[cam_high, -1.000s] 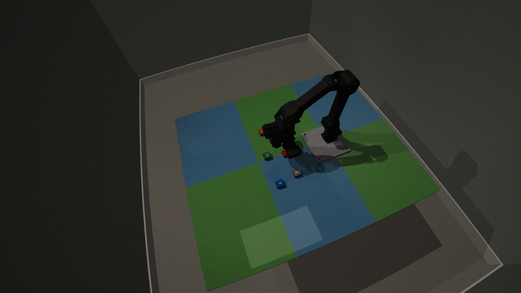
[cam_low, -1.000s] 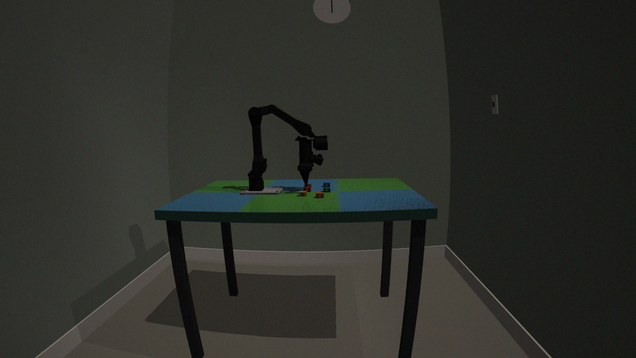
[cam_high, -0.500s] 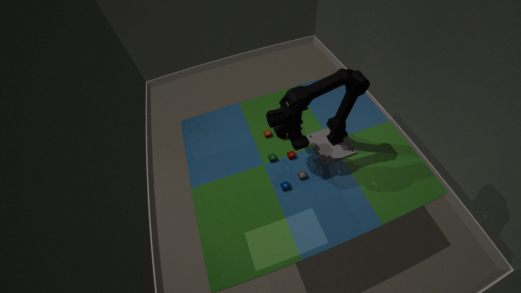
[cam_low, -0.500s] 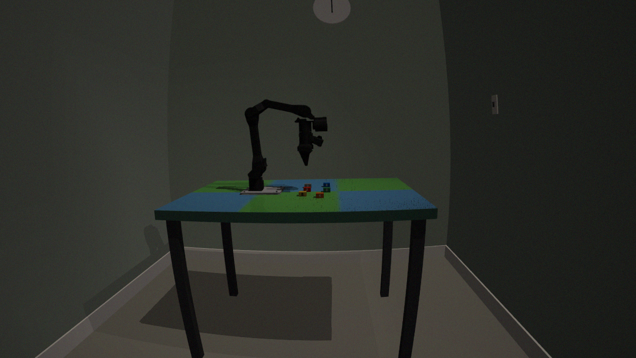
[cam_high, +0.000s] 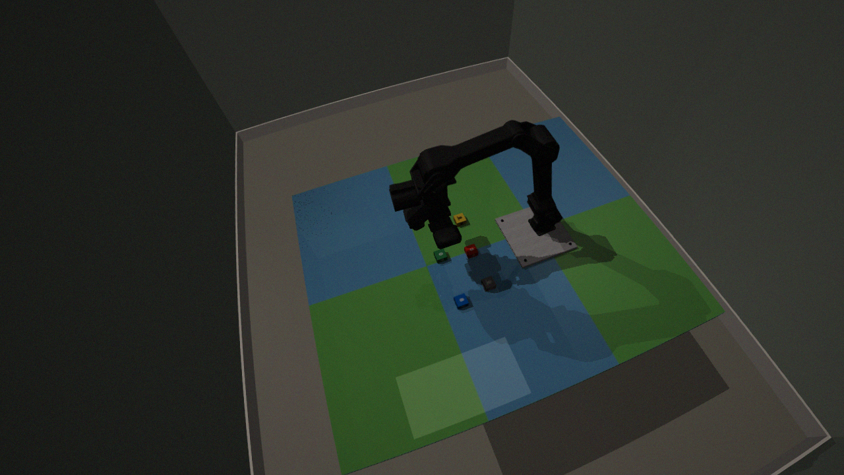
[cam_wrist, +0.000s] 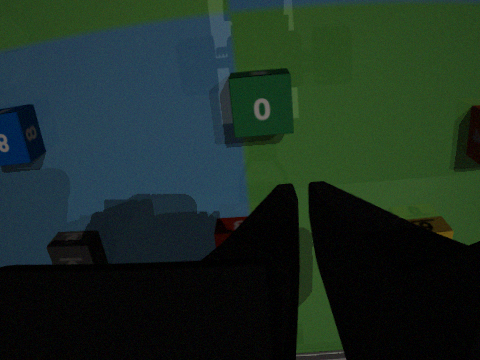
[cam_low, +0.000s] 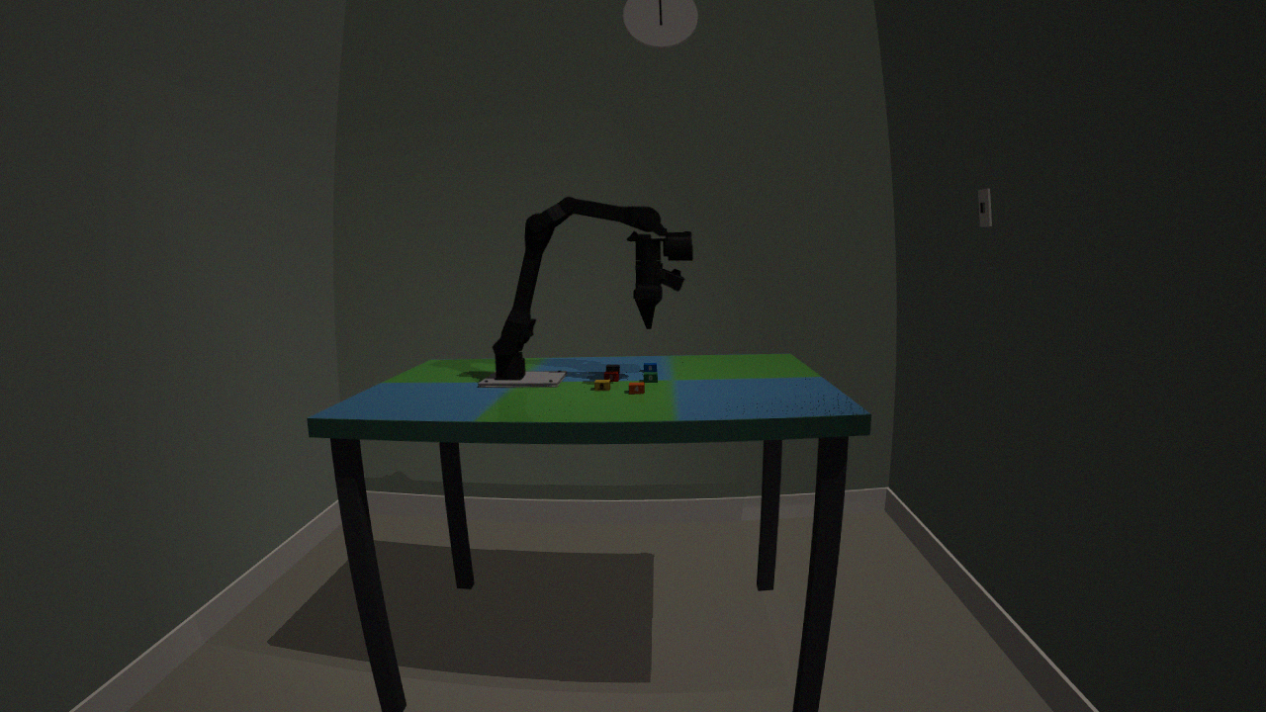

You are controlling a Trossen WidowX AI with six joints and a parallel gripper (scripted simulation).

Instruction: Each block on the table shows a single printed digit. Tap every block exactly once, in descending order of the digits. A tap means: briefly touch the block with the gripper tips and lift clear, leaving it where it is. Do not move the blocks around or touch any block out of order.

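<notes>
My gripper tip is now 1 cm to the right of the dark green block and 11 cm above it. Also, from my gripper tip: yellow block 11 cm behind, 9 cm to the right, 11 cm below; orange block 3 cm behind, 14 cm to the right, 11 cm below; red block 9 cm behind, 3 cm to the left, 11 cm below.
</notes>
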